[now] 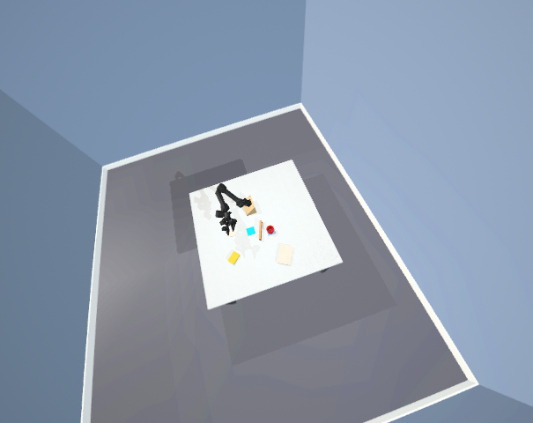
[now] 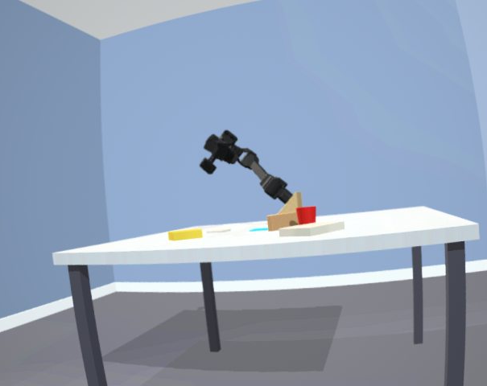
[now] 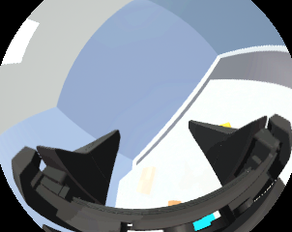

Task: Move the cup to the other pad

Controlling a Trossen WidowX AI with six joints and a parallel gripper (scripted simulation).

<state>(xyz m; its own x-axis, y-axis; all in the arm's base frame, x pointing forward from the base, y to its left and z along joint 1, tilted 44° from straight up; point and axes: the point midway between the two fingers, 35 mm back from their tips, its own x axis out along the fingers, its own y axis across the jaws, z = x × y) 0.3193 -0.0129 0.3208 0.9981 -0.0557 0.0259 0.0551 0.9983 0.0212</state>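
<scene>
Right now my gripper tip is 5 cm past the thin wooden bar, 25 cm to the right of it and 30 cm above it. The rest, counted from my gripper tip: yellow block: 12 cm ahead, 9 cm to the right, 31 cm below; cyan pad: 9 cm behind, 15 cm to the left, 33 cm below.
</scene>
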